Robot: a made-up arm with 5 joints.
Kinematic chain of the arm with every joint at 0, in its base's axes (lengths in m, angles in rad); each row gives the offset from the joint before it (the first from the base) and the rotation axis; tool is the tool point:
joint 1: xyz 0 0 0.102 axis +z
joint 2: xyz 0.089 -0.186 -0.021 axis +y
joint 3: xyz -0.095 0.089 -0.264 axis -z
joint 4: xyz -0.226 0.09 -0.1 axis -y
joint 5: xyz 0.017 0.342 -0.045 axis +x
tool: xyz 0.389 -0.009 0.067
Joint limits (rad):
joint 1: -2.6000..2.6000
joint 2: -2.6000..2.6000
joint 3: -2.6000..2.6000
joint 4: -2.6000..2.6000
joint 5: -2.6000..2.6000
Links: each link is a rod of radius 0.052 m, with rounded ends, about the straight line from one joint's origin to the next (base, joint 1, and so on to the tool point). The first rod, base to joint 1, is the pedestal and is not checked.
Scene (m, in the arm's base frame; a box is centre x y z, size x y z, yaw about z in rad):
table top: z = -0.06
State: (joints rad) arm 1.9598 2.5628 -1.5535 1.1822 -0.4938
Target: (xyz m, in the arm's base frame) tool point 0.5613 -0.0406 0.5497
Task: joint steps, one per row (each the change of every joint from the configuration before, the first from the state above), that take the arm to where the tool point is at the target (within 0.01 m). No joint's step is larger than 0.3 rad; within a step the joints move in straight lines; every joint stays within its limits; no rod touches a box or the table.
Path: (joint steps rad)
1: -0.2273 -0.1811 -0.0440 0.1589 -0.0074
2: -0.2273 -0.1812 -0.0439 0.1589 -0.0075
3: -0.2273 -0.1811 -0.0440 0.1589 -0.0074
4: -0.2273 -0.1811 -0.0439 0.1589 -0.0075

